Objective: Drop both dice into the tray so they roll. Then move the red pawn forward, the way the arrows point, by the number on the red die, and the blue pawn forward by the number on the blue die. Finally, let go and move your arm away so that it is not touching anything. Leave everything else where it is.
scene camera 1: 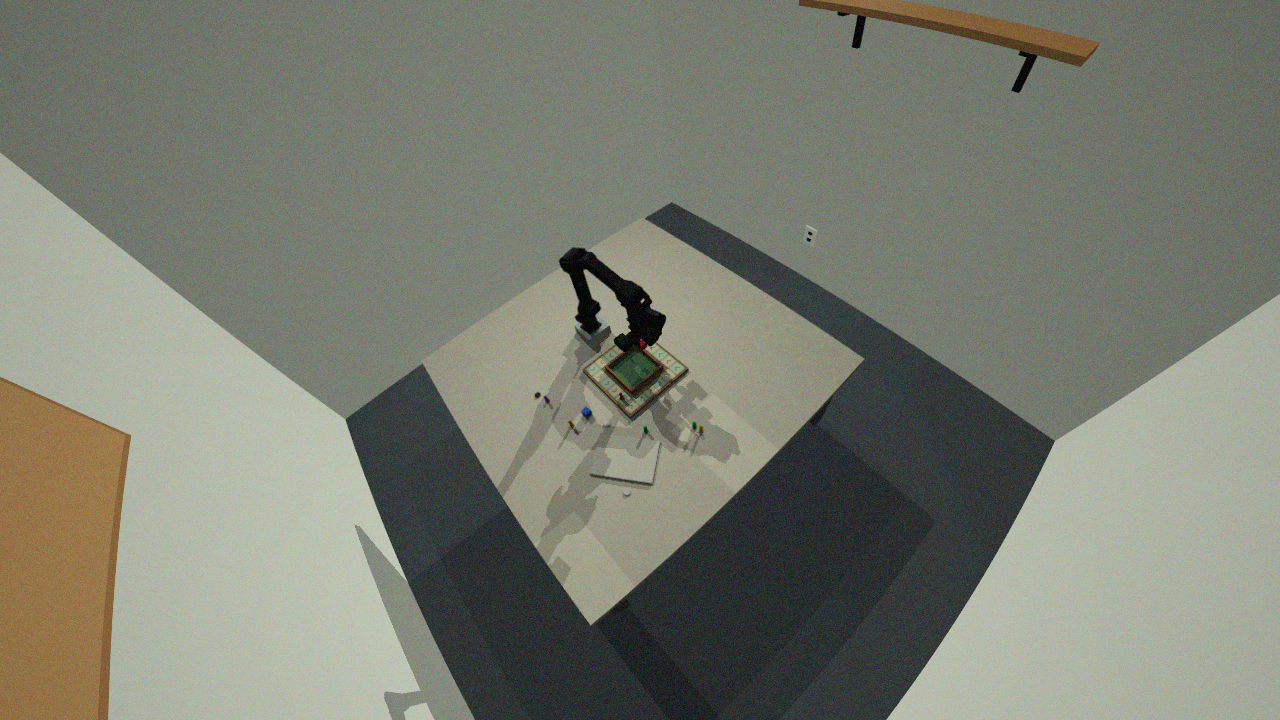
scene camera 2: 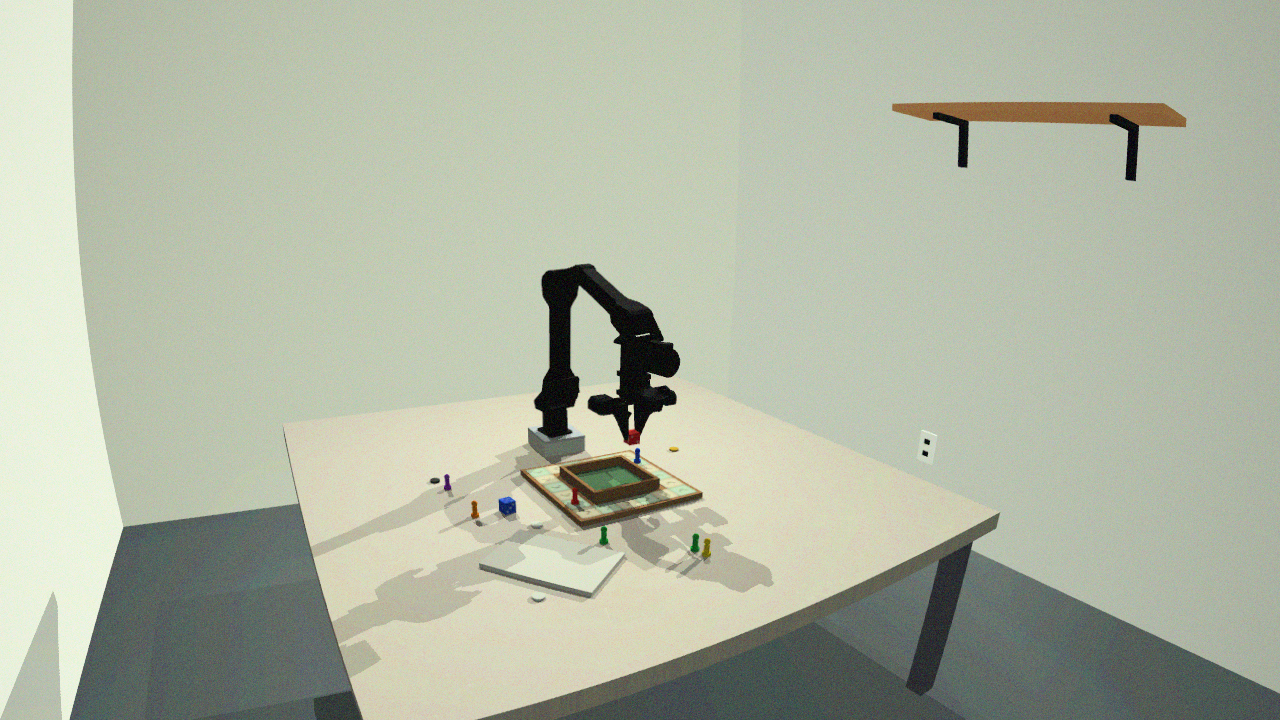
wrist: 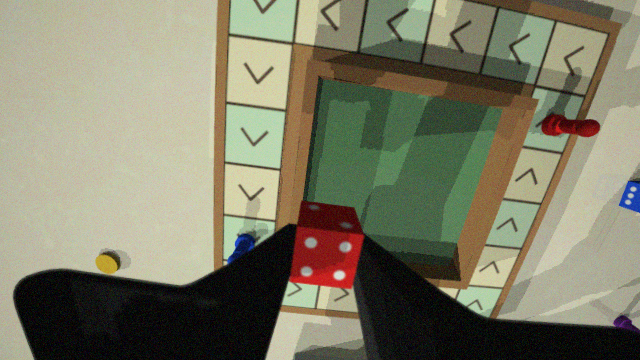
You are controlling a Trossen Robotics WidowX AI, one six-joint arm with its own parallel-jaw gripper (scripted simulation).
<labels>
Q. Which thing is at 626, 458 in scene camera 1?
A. A white card.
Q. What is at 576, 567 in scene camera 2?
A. A white card.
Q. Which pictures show my gripper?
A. Scene camera 1, scene camera 2 and the wrist view: all of them.
</labels>
